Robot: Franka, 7 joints.
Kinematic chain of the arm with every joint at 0, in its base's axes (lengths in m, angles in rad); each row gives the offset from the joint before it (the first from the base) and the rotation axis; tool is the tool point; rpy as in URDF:
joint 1: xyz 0 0 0.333 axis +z
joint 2: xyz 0 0 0 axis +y
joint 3: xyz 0 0 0.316 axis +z
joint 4: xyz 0.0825 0 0 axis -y
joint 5: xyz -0.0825 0 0.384 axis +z
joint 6: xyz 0 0 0 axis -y
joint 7: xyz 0.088 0 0 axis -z
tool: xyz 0 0 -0.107 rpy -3.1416 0 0
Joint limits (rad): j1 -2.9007..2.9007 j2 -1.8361..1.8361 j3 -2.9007..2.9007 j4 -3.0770..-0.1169 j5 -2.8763..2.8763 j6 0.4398..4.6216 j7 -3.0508..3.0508
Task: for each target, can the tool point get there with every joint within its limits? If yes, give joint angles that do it. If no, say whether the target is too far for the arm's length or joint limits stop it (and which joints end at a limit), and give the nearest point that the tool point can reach.
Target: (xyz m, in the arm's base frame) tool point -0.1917 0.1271 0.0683
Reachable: yes | joints 1.4376 0.8719 0.7509 -2.5641 -0.3230 1.6653 -1.3613
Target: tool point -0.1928 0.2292 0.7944
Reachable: yes | joints 1.1706 -1.0688 0.6557 -2.1217 1.9188 3.0666 1.7891
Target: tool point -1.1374 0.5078 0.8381
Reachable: no: too far | nearest point -0.7260 0.3241 0.6554 | short by 0.486 m
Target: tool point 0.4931 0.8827 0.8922
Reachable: no: too far | nearest point 0.3661 0.6554 0.7482 | short by 0.298 m
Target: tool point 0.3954 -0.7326 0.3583
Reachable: yes | joints -1.3182 1.3030 1.1076 -0.5314 -1.5676 1.8355 -2.5611
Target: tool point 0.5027 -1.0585 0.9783
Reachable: no: too far | nearest point 0.3224 -0.6788 0.7468 | short by 0.480 m
